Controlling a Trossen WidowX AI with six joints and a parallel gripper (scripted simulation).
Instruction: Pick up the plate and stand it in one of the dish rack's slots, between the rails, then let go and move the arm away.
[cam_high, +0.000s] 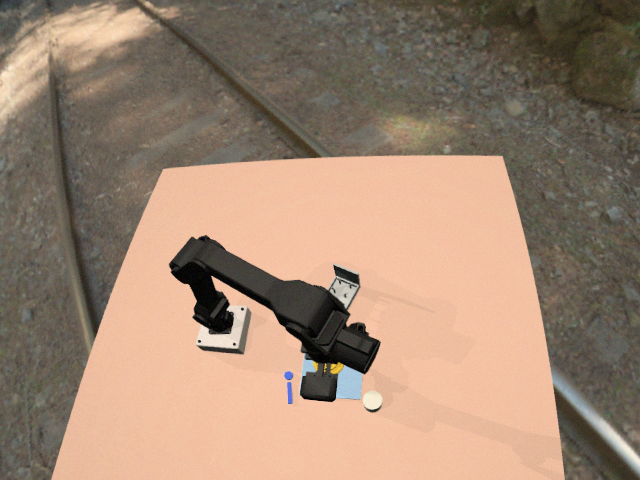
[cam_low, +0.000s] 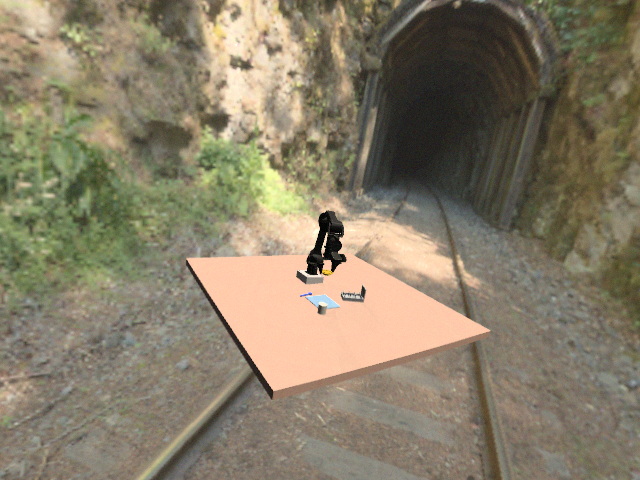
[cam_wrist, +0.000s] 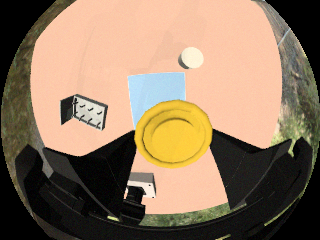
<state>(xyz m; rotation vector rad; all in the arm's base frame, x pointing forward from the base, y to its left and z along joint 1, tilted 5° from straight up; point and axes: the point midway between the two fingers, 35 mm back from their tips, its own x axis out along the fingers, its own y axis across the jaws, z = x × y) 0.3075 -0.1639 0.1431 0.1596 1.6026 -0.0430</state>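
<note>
Right now my gripper tip is 1 cm short of the dish rack, 22 cm to the right of it and 15 cm above it. The rest, counted from my gripper tip: yellow plate: 1 cm above; white cylinder: 8 cm ahead, 6 cm to the right, 15 cm below; light blue mat: 1 cm behind, 2 cm to the left, 17 cm below.
</note>
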